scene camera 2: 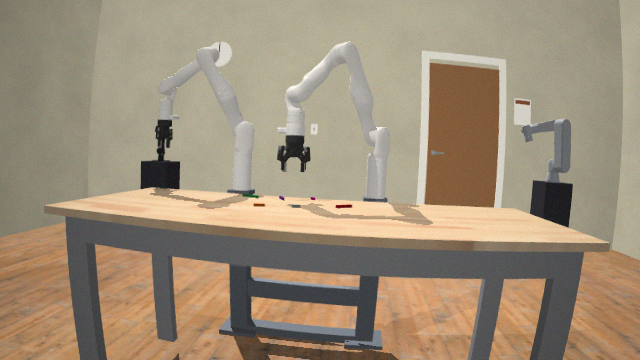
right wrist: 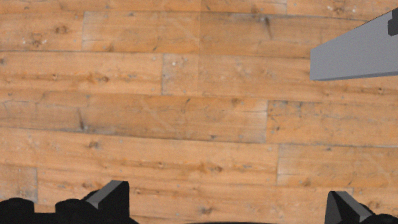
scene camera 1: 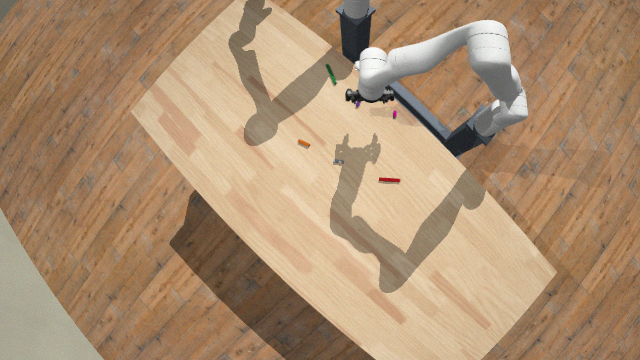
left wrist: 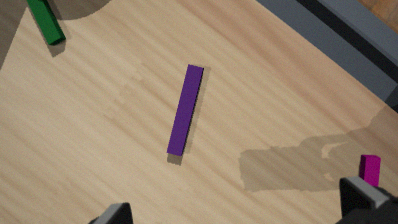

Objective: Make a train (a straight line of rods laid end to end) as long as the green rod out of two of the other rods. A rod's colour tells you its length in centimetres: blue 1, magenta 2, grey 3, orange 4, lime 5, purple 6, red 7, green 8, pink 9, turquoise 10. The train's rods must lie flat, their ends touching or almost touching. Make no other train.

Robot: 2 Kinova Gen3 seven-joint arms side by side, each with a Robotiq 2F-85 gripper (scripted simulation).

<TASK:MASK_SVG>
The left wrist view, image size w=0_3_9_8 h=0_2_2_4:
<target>my left gripper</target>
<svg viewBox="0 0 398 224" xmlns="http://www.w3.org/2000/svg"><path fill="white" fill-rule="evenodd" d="M130 204L128 202L111 204L101 216L91 220L88 224L133 224ZM340 178L339 189L342 219L335 224L398 224L398 197L393 196L381 187L371 186L359 176Z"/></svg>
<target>purple rod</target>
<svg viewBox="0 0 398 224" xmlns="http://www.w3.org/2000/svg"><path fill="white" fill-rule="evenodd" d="M190 64L187 67L166 152L178 156L183 154L204 70L202 67Z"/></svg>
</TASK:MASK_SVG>
